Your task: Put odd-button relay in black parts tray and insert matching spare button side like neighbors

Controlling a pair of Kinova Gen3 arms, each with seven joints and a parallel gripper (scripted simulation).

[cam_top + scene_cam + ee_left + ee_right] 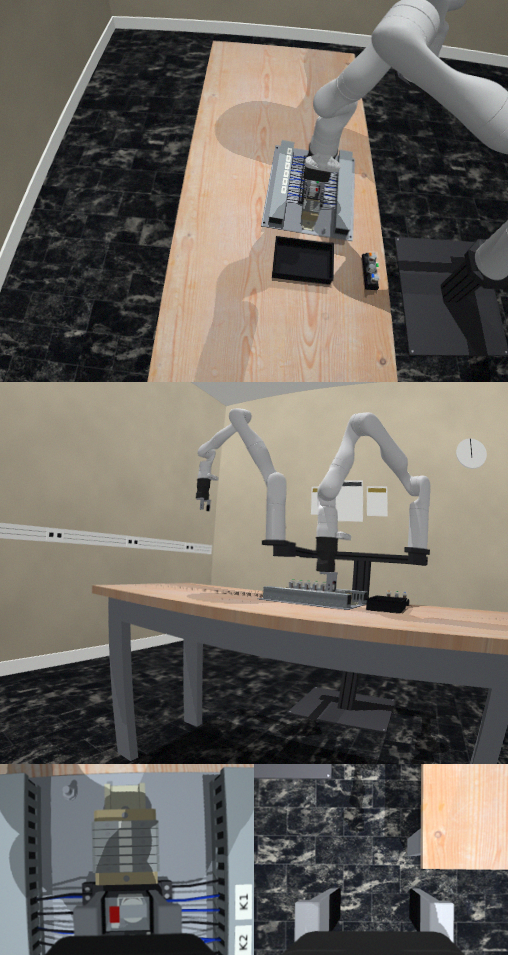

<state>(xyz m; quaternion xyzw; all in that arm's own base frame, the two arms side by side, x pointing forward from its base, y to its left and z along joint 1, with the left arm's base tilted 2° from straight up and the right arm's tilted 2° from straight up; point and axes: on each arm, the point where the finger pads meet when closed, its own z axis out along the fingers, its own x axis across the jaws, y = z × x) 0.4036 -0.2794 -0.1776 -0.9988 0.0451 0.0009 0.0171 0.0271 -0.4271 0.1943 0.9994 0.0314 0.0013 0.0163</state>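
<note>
Now: left hand 10 mm past the relay panel, 50 mm to the left of it and 30 mm above it. Also, from my left hand: spare rack (140 mm behind, 240 mm to the left, 50 mm below); then black parts tray (50 mm ahead, 200 mm to the left, 40 mm below).
</note>
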